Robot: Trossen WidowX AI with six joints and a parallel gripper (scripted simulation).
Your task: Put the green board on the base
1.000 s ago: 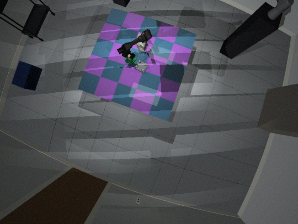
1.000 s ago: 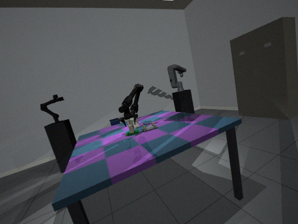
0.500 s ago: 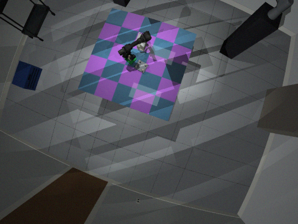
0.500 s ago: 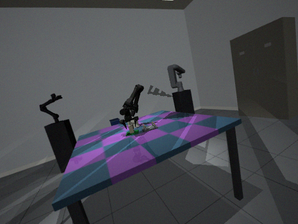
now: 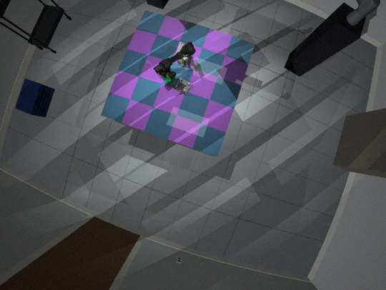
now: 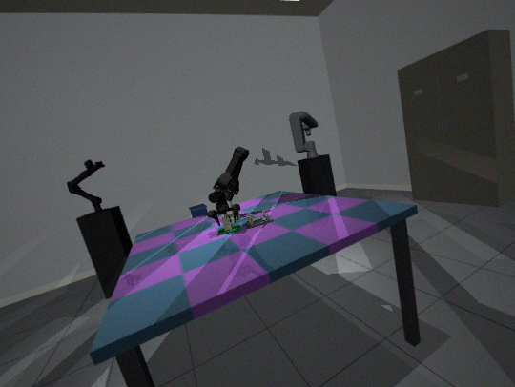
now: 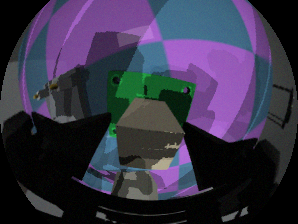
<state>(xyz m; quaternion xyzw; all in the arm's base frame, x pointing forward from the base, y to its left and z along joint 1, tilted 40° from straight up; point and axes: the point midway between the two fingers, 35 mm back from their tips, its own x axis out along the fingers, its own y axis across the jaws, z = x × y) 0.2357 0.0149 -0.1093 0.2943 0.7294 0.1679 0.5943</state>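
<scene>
Now: gripper tip 1 cm above the green board. The rest, counted from my gripper tip: grey base (3 cm ahead, 18 cm to the left, 3 cm below).
</scene>
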